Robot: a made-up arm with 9 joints.
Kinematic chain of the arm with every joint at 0, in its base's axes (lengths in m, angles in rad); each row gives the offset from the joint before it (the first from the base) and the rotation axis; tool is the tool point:
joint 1: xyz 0 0 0.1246 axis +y
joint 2: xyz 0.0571 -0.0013 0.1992 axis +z
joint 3: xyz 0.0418 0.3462 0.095 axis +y
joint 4: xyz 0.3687 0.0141 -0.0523 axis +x
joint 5: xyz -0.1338 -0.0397 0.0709 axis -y
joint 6: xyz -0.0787 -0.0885 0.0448 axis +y
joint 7: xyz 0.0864 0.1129 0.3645 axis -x
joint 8: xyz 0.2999 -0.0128 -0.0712 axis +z
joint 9: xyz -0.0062 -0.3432 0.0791 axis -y
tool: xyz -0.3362 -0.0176 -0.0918
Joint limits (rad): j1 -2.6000..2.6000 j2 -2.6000..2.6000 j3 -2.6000..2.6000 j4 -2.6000..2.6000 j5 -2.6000..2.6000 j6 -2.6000..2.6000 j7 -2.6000..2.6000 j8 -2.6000..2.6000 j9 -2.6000..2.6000
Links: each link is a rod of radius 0.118 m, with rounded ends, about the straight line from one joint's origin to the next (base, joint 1, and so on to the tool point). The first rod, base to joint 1, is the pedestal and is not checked.
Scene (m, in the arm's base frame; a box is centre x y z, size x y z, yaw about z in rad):
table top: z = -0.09
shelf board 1: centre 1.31 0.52 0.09 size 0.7 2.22 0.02 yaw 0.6
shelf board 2: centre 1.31 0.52 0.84 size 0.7 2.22 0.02 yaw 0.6
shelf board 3: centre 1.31 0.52 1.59 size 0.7 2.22 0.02 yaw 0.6
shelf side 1: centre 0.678 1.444 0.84 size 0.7 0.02 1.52 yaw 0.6
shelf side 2: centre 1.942 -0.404 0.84 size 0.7 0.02 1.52 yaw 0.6
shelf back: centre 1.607 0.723 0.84 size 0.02 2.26 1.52 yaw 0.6
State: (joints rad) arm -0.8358 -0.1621 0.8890 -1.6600 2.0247 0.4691 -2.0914 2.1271 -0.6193
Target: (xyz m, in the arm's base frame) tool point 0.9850 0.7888 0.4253
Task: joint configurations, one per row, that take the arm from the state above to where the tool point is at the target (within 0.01 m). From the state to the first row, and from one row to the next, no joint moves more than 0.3 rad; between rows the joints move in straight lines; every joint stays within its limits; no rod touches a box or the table.
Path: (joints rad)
1: -0.6564 -0.2728 0.9003 -1.5980 2.0256 0.4097 -2.2043 1.9917 -0.7080
2: -0.4771 -0.3835 0.9115 -1.5361 2.0265 0.3504 -2.3173 1.8563 -0.7968
3: -0.1919 -0.4610 0.9055 -1.5585 2.0470 0.3671 -2.2198 1.8407 -0.7543
4: 0.0933 -0.5385 0.8995 -1.5810 2.0676 0.3838 -2.1223 1.8252 -0.7118
5: -0.1708 -0.5370 0.8649 -1.6009 1.8869 0.6059 -2.1030 2.0008 -0.6564
6: -0.4349 -0.5355 0.8303 -1.6208 1.7062 0.8281 -2.0837 2.1764 -0.6011

